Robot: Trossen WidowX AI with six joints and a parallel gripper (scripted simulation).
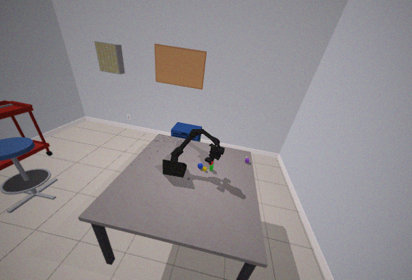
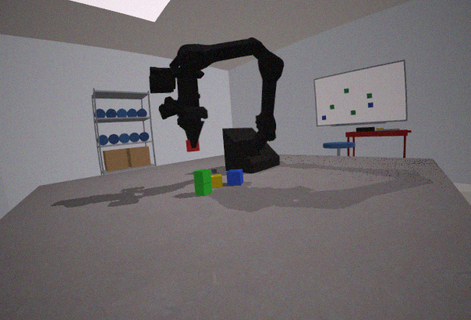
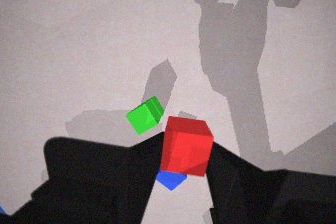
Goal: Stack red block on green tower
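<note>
Now: the yellow block 110 mm below my gripper tip, 60 mm behind it and 20 mm to the left of it. Also, from my gripper tip: purple block (410 mm ahead, 330 mm to the left, 100 mm below); then red block (10 mm above); then blue block (110 mm behind, 100 mm below, 50 mm to the left).
</note>
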